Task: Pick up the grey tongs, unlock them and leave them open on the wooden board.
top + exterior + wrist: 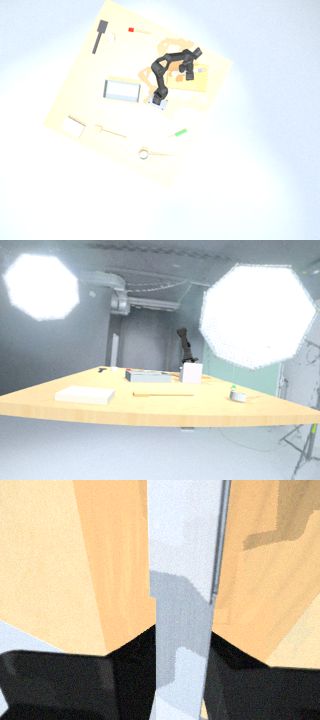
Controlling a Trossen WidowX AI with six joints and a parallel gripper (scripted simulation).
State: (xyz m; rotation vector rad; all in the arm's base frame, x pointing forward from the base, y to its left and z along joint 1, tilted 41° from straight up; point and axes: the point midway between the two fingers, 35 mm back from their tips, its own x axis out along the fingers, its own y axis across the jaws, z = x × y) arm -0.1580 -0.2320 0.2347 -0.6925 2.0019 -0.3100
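Right now my gripper tip is 80 mm above the wooden board and 10 mm short of it. Also, from my gripper tip: green-handled tool: 530 mm to the left, 100 mm behind, 80 mm below; roasting tin: 500 mm ahead, 350 mm to the left, 60 mm below; black spatula: 890 mm ahead, 90 mm below, 60 mm to the right.
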